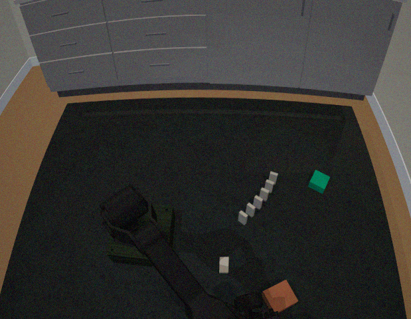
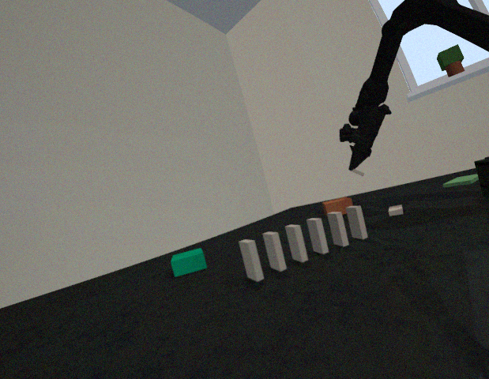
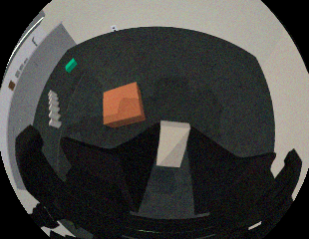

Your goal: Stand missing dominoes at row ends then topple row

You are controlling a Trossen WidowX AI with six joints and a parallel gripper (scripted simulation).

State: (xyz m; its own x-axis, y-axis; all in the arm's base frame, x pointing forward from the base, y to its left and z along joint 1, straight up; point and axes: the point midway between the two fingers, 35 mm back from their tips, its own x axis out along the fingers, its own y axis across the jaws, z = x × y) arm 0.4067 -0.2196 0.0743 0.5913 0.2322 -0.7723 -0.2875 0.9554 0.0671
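My gripper tip is now 12 cm to the right of the orange block, 10 cm above it and 2 cm short of it. Also, from my gripper tip: green cube: 53 cm to the left, 12 cm ahead, 10 cm below.
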